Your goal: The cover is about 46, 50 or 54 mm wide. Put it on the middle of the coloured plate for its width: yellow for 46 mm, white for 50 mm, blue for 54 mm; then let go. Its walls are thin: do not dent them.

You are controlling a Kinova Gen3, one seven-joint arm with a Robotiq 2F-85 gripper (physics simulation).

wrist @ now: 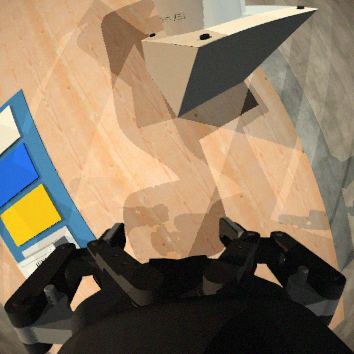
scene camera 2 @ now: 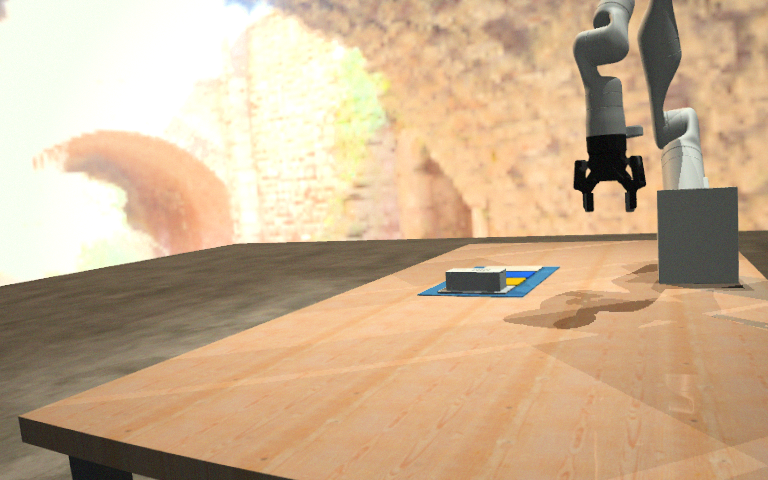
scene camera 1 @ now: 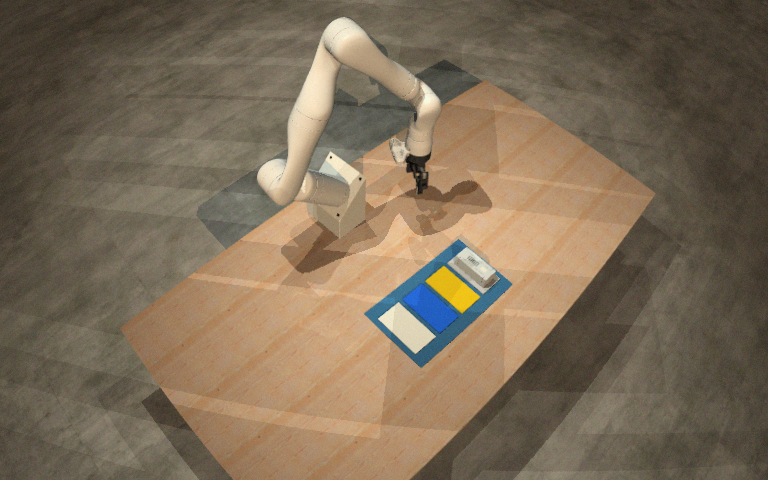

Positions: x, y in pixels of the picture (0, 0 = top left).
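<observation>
The blue plate (scene camera 1: 439, 316) sits 1.54 m from the lens, while the yellow plate (scene camera 1: 450, 287) is 1.60 m from the lens. A cover (scene camera 1: 466, 260) lies 1.61 m from the lens, and a blue mat (scene camera 1: 499, 284) is 1.64 m from the lens.
</observation>
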